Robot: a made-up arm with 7 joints. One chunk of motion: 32 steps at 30 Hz.
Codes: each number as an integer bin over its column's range. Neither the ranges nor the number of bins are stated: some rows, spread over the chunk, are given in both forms.
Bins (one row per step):
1: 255 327 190 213 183 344
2: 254 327 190 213 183 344
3: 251 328 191 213 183 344
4: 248 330 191 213 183 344
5: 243 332 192 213 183 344
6: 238 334 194 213 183 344
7: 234 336 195 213 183 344
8: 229 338 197 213 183 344
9: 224 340 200 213 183 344
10: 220 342 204 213 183 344
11: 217 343 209 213 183 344
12: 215 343 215 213 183 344
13: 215 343 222 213 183 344
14: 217 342 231 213 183 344
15: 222 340 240 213 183 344
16: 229 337 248 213 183 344
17: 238 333 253 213 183 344
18: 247 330 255 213 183 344
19: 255 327 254 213 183 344
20: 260 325 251 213 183 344
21: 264 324 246 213 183 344
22: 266 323 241 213 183 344
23: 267 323 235 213 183 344
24: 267 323 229 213 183 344
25: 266 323 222 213 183 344
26: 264 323 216 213 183 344
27: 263 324 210 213 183 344
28: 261 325 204 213 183 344
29: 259 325 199 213 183 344
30: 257 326 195 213 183 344
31: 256 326 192 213 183 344
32: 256 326 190 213 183 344
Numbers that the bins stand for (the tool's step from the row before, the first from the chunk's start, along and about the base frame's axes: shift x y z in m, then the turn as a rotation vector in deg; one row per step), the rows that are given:
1: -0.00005 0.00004 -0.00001 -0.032 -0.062 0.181
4: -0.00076 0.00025 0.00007 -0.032 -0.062 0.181
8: -0.00270 0.00081 0.00058 -0.032 -0.062 0.181
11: -0.00392 0.00116 0.00159 -0.032 -0.062 0.181
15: -0.00341 0.00095 0.00420 -0.032 -0.062 0.181
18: -0.00086 0.00025 0.00546 -0.032 -0.062 0.181
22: 0.00107 -0.00024 0.00428 -0.032 -0.062 0.181
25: 0.00107 -0.00024 0.00268 -0.032 -0.062 0.181
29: 0.00036 -0.00010 0.00075 -0.032 -0.062 0.181
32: 0.00005 -0.00003 -0.00001 -0.032 -0.062 0.181
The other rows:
2: -0.00015 0.00004 -0.00001 -0.032 -0.062 0.181
3: -0.00046 0.00011 0.00007 -0.032 -0.062 0.181
5: -0.00127 0.00039 0.00016 -0.032 -0.062 0.181
6: -0.00178 0.00053 0.00032 -0.032 -0.062 0.181
7: -0.00219 0.00067 0.00041 -0.032 -0.062 0.181
9: -0.00321 0.00095 0.00083 -0.032 -0.062 0.181
10: -0.00361 0.00109 0.00117 -0.032 -0.062 0.181
12: -0.00412 0.00116 0.00209 -0.032 -0.062 0.181
13: -0.00412 0.00116 0.00268 -0.032 -0.062 0.181
14: -0.00392 0.00109 0.00344 -0.032 -0.062 0.181
16: -0.00270 0.00074 0.00487 -0.032 -0.062 0.181
17: -0.00178 0.00046 0.00529 -0.032 -0.062 0.181
19: -0.00005 0.00004 0.00537 -0.032 -0.062 0.181
20: 0.00046 -0.00010 0.00512 -0.032 -0.062 0.181
21: 0.00086 -0.00017 0.00470 -0.032 -0.062 0.181
23: 0.00117 -0.00024 0.00377 -0.032 -0.062 0.181
24: 0.00117 -0.00024 0.00327 -0.032 -0.062 0.181
26: 0.00086 -0.00024 0.00218 -0.032 -0.062 0.181
27: 0.00076 -0.00017 0.00167 -0.032 -0.062 0.181
28: 0.00056 -0.00010 0.00117 -0.032 -0.062 0.181
30: 0.00015 -0.00003 0.00041 -0.032 -0.062 0.181
31: 0.00005 -0.00003 0.00016 -0.032 -0.062 0.181

